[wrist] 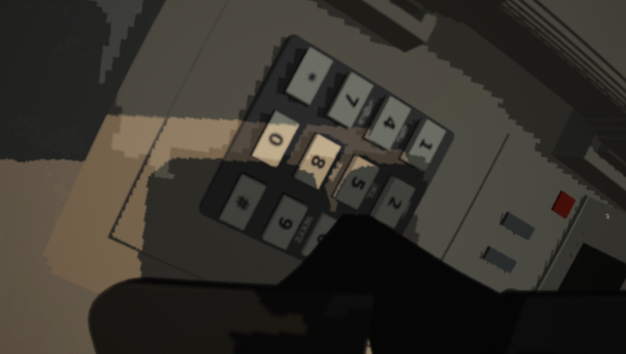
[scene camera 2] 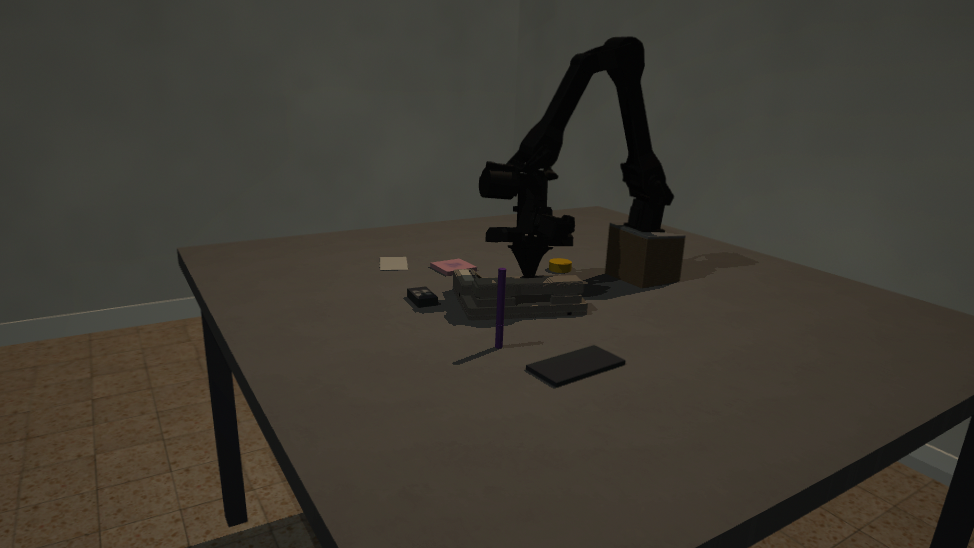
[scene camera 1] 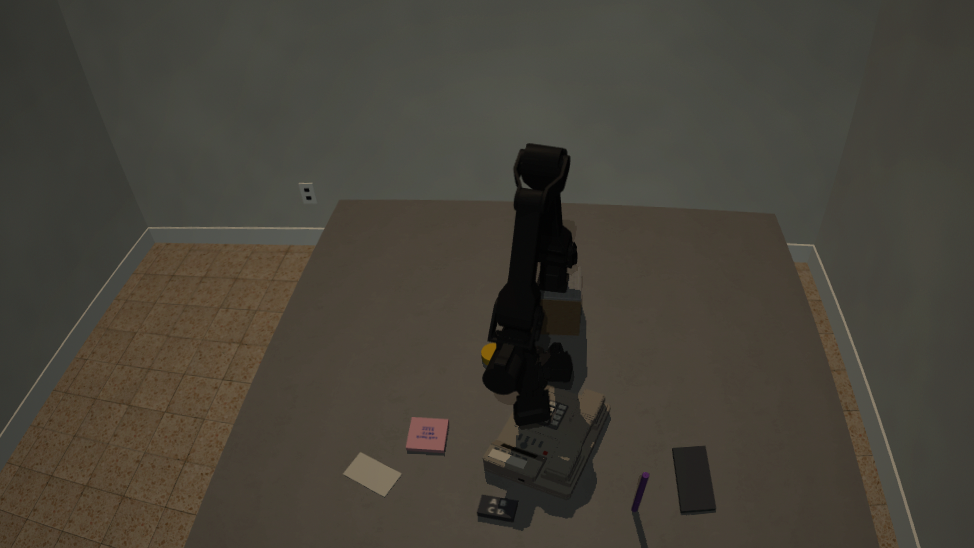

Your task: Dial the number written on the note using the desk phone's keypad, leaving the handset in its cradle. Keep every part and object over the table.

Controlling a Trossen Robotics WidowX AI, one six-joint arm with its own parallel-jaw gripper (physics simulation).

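Places are measured from the arm's base along level axes (x ahead, y left, z up), in metres.
Pixels of known places: gripper, fingertip midpoint: [wrist: 354,228]; arm's base, link origin: [scene camera 2: 644,228] [scene camera 1: 552,282].
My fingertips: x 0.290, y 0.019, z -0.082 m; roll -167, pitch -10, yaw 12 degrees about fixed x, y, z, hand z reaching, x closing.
Ahead of a thing's pixels: the offset from my fingertips to its top centre. "spot": to the spot under its first point.
The grey desk phone {dz +0.015, dx +0.038, dy +0.024 m} [scene camera 1: 527,436] [scene camera 2: 527,308] stands on the table, with its handset {spot: dz +0.033, dx -0.018, dy +0.095 m} [scene camera 1: 591,403] lying in the cradle along one side. Its keypad {spot: dz +0.000, dx -0.007, dy +0.037 m} [scene camera 1: 559,414] [wrist: 277,187] shows clearly in the wrist view. My gripper [scene camera 2: 529,275] [wrist: 354,228] is shut and empty, pointing down at the keypad. In the wrist view its tip covers the place of the 3 key and part of the 6 key {dz +0.000, dx -0.008, dy -0.005 m} [wrist: 320,235], close beside the 2 key {dz +0.003, dx +0.009, dy +0.011 m} [wrist: 393,204]. Whether it touches a key I cannot tell. A pink note pad {dz -0.017, dx +0.069, dy -0.209 m} [scene camera 1: 427,434] [scene camera 2: 452,266] bears blue writing too small to read.
A pale card {dz -0.026, dx +0.178, dy -0.290 m} [scene camera 1: 371,473] [scene camera 2: 393,263], a black lettered block {dz -0.011, dx +0.205, dy -0.042 m} [scene camera 1: 497,508] [scene camera 2: 422,297], an upright purple stick {dz +0.103, dx +0.169, dy +0.201 m} [scene camera 1: 640,492] [scene camera 2: 500,308] and a dark slab {dz -0.020, dx +0.095, dy +0.309 m} [scene camera 1: 693,479] [scene camera 2: 575,366] surround the phone. A yellow cylinder {dz -0.008, dx -0.154, dy -0.125 m} [scene camera 1: 488,354] [scene camera 2: 560,265] stands near the brown base box [scene camera 1: 562,318] [scene camera 2: 651,260].
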